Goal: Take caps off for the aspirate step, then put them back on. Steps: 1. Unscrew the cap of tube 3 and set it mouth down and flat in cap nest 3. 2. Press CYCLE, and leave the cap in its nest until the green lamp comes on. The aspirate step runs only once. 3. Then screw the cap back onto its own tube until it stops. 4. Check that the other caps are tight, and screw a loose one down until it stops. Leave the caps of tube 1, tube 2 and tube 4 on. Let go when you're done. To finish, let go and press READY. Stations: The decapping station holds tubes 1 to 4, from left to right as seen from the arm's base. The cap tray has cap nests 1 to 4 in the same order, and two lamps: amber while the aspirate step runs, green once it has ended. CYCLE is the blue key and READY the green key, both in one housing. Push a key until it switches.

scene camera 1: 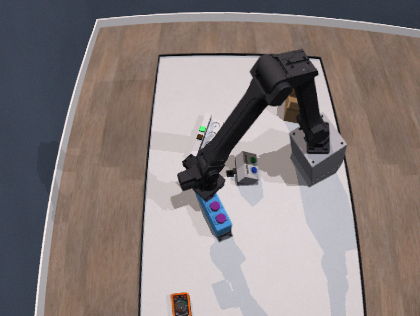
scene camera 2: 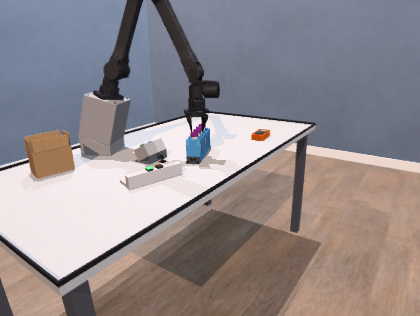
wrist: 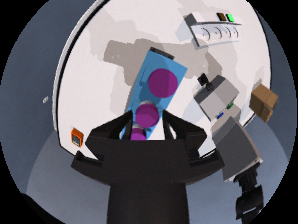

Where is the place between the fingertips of my gripper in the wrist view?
147, 113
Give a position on a cardboard box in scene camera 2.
52, 154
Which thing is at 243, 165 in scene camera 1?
A key housing.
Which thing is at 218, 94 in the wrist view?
A key housing.
